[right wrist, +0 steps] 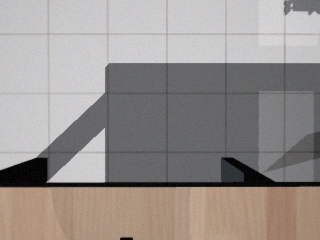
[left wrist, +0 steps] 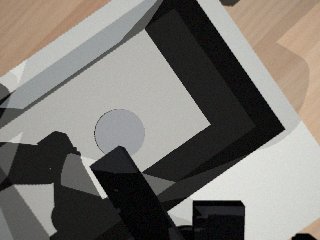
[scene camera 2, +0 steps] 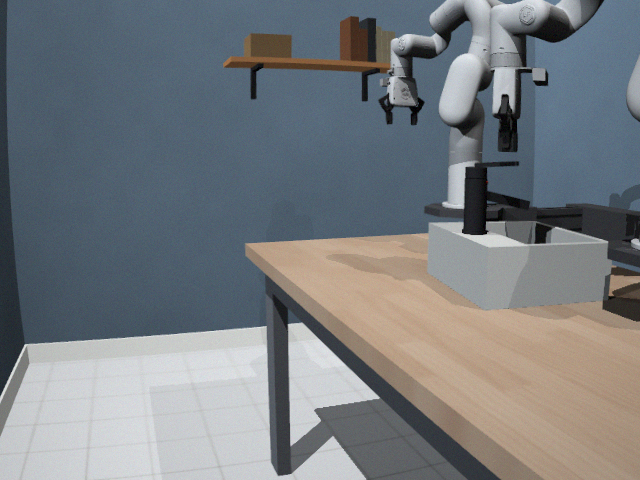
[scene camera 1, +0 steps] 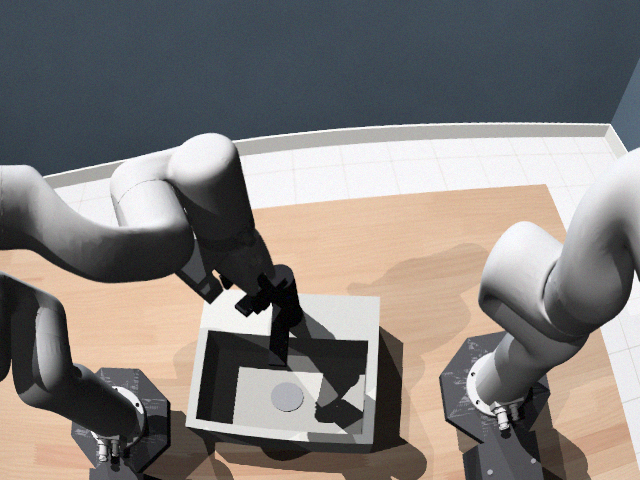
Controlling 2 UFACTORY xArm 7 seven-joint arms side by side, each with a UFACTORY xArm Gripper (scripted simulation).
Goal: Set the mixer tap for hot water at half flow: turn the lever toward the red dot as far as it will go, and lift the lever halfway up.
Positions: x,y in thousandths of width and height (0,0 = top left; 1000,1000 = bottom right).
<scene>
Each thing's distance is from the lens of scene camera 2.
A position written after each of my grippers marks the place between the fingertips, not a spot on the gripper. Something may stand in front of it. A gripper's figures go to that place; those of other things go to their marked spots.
my right gripper (scene camera 2: 627,259): 2.00 m
black mixer tap (scene camera 2: 745,407): 1.22 m
</scene>
